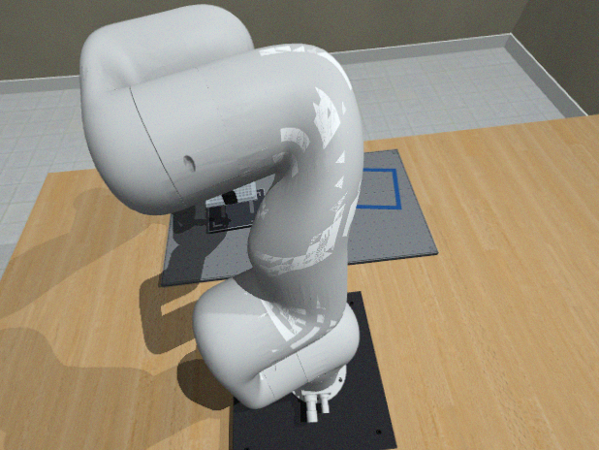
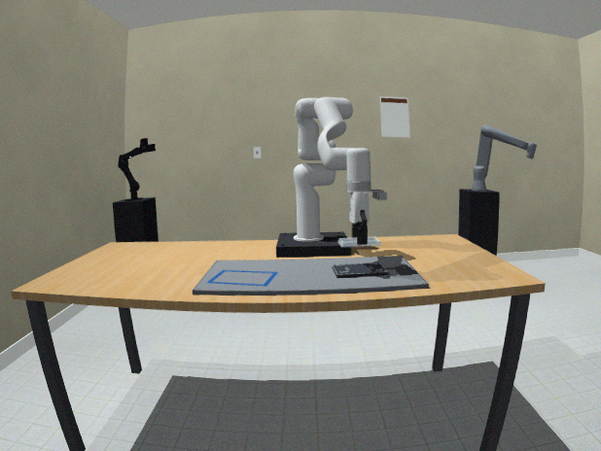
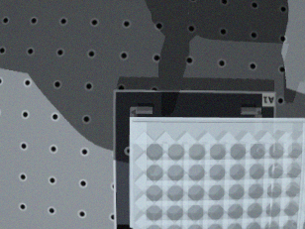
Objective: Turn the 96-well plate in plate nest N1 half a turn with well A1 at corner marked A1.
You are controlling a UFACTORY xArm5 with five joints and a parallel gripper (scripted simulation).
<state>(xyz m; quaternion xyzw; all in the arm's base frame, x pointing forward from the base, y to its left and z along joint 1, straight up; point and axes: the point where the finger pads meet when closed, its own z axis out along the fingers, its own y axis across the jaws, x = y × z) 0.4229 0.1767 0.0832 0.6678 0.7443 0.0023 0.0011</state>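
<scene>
Right now the plate nest is 10 cm below my hand. From my hand the other things lie so: white 96-well plate: 1 cm below; A1 label: 10 cm below, 8 cm to the left, 5 cm ahead.
</scene>
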